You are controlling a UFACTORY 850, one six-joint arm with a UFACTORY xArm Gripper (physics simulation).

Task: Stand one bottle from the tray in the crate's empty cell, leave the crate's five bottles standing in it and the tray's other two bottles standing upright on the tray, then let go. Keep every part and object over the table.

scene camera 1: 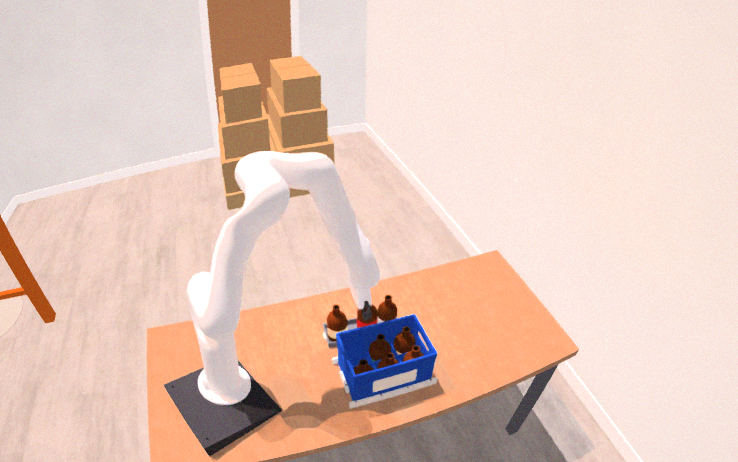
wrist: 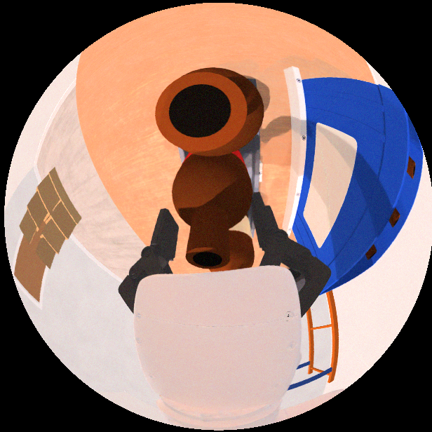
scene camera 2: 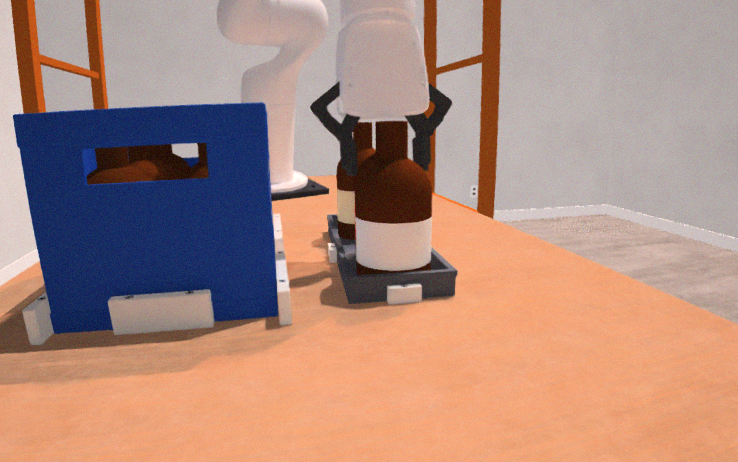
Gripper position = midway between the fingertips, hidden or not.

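You'd see the gripper (scene camera 2: 387, 173) here, and there's a white-label bottle (scene camera 2: 393, 197) (wrist: 211, 111) as well. There's a cream-label bottle (scene camera 2: 345, 184), then a red-label bottle (wrist: 211, 194), plus another cream-label bottle (scene camera 2: 113, 166).
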